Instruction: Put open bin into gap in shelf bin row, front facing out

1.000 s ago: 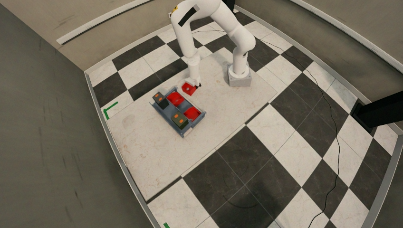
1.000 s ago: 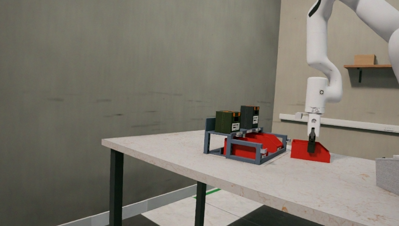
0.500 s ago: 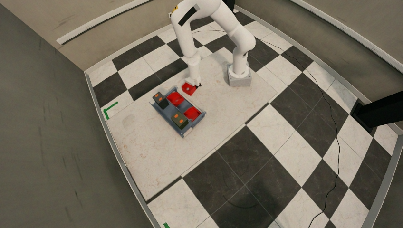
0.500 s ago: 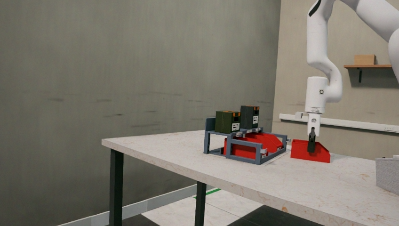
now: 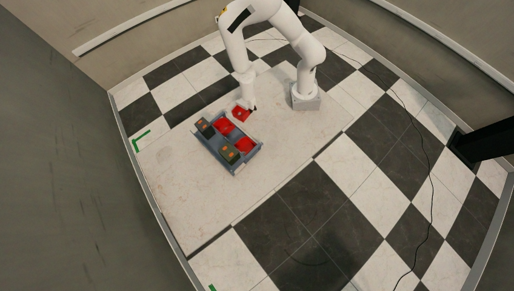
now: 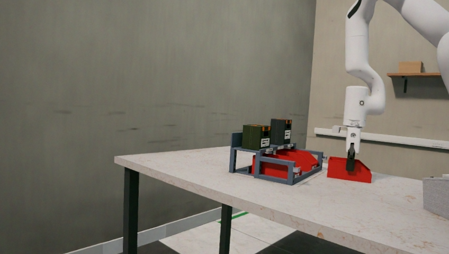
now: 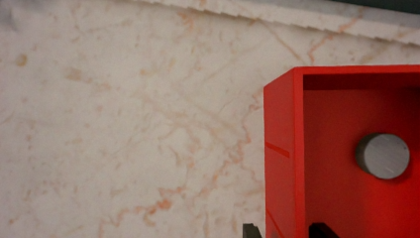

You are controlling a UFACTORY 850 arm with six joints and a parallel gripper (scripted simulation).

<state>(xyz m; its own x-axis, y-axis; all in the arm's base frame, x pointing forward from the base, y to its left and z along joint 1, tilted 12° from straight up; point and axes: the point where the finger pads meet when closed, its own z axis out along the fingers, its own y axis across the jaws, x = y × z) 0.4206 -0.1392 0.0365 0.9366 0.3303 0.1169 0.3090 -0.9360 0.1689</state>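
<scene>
The red open bin lies 20 mm ahead of my hand, 50 mm to the right of it and 20 mm below it. The rest, counted from my hand: grey-blue shelf (260 mm ahead, 100 mm to the left, 10 mm above); large grey disc (20 mm behind, 80 mm to the right, 50 mm below); dark grey box (340 mm ahead, 100 mm above).
</scene>
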